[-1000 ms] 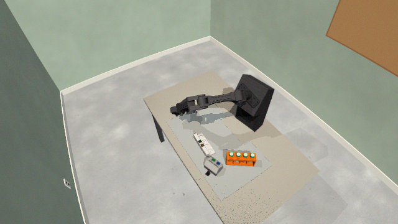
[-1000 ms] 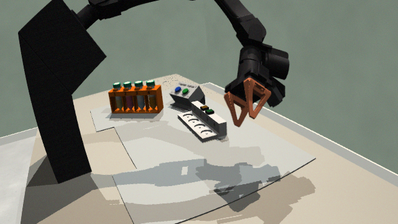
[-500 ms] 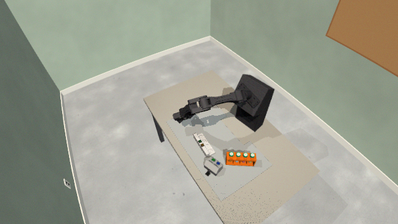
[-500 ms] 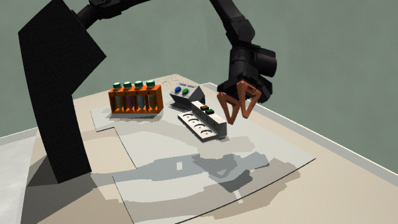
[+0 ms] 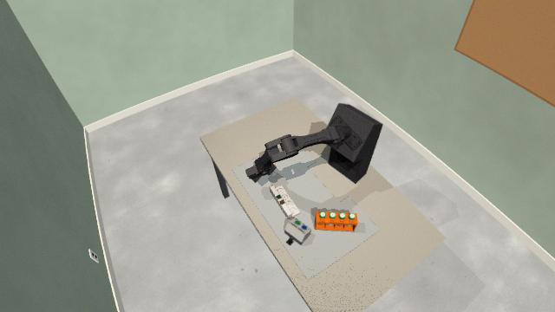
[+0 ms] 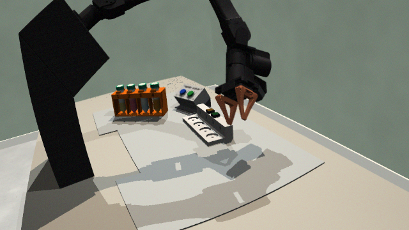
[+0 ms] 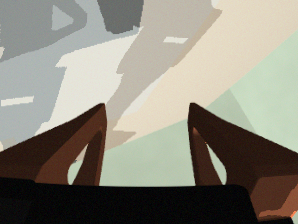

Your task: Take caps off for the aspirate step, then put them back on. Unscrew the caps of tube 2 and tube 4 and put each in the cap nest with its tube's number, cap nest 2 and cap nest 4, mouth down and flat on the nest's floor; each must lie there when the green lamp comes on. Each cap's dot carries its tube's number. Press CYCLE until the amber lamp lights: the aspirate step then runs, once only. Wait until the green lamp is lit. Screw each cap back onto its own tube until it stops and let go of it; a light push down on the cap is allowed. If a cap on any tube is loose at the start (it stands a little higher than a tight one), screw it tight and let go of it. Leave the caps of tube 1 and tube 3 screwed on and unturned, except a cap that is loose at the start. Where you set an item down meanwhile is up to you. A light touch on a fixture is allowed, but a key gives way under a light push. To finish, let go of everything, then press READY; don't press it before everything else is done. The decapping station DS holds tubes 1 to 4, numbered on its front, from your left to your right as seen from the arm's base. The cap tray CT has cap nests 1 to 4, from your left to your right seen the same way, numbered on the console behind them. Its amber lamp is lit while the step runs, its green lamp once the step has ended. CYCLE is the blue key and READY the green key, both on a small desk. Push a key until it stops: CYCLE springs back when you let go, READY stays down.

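My hand is 48 cm to the right of the cap 1 and 33 cm past it. The rest, counted from my hand: green ready key: 40 cm to the left, 5 cm below, 5 cm behind; blue cycle key: 44 cm to the left, 8 cm behind, 5 cm below.
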